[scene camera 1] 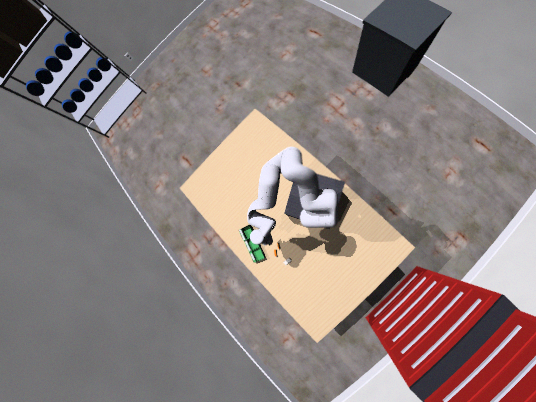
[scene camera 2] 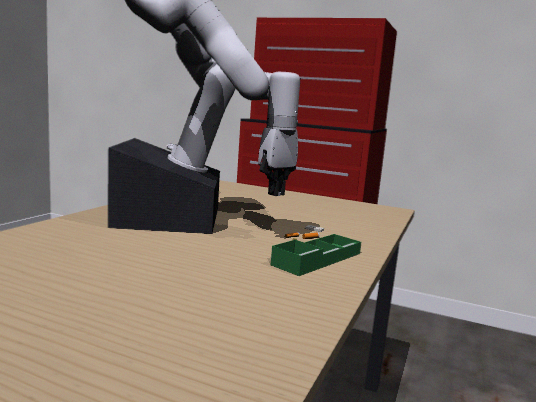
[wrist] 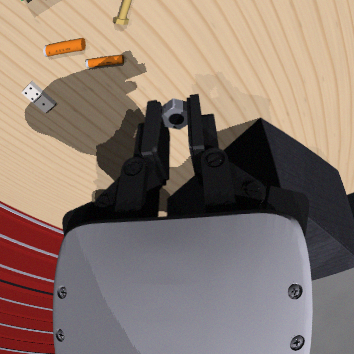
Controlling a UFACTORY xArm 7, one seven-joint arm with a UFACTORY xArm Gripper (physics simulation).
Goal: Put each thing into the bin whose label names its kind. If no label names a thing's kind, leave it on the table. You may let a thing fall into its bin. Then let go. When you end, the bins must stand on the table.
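Pixels of known places: gripper, fingertip midpoint: [scene camera 2: 276,194] [wrist: 177,113]; arm's base, link origin: [scene camera 2: 187,164].
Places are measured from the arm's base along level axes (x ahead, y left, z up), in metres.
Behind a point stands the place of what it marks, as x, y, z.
Note:
My gripper [wrist: 177,113] @(0.330, -0.074, -0.030) [scene camera 2: 276,193] @(0.330, -0.074, -0.030) is shut on a grey hex nut [wrist: 167,106] @(0.342, -0.075, -0.025) and holds it above the table. A green bin block [scene camera 1: 259,255] @(0.495, -0.032, -0.152) [scene camera 2: 285,262] @(0.441, -0.247, -0.139) with three compartments stands on the table; its label text is too small to read. A thick orange battery [wrist: 65,47] @(0.398, 0.025, -0.145) [scene camera 2: 310,235] @(0.401, 0.022, -0.148) and a thinner orange battery [wrist: 106,62] @(0.351, 0.006, -0.148) [scene camera 2: 292,234] @(0.354, 0.006, -0.151) lie beside the bins. A white and grey domino [wrist: 33,92] @(0.388, 0.119, -0.152) [scene camera 2: 316,229] @(0.387, 0.112, -0.154) [scene camera 1: 287,261] @(0.375, 0.125, -0.151) lies near them. A brass bolt [wrist: 122,14] @(0.384, -0.046, -0.149) shows partly at the top of the wrist view.
The arm's dark base block [scene camera 1: 320,185] @(-0.106, -0.072, 0.041) [scene camera 2: 160,195] @(0.041, -0.178, -0.061) stands on the wooden table [scene camera 1: 310,300] @(0.436, 0.416, -0.159) [scene camera 2: 150,310] @(0.327, -0.565, -0.159). A red drawer cabinet [scene camera 1: 440,320] [scene camera 2: 320,90] stands beyond the table. A dark cabinet [scene camera 1: 387,55] and a rack [scene camera 1: 120,105] stand farther off on the floor.

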